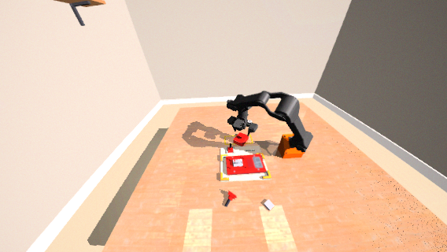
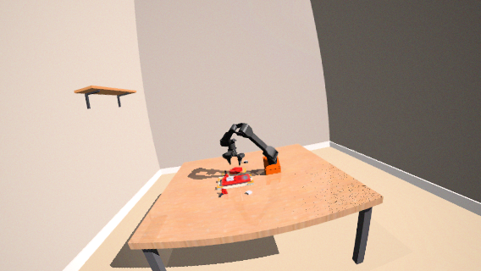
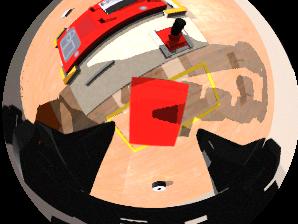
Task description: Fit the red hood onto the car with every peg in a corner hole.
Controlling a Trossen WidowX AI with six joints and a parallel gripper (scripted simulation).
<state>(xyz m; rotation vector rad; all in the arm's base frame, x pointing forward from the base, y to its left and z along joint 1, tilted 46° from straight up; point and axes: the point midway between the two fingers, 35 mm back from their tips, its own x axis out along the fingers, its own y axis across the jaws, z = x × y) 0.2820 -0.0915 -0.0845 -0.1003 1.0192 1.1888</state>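
Right now my gripper tip is 4 cm above the red hood. From my gripper tip the other things lie so: cream jig (2 cm ahead, 18 cm to the left, 5 cm below); then white block (6 cm behind, 40 cm to the left, 5 cm below).
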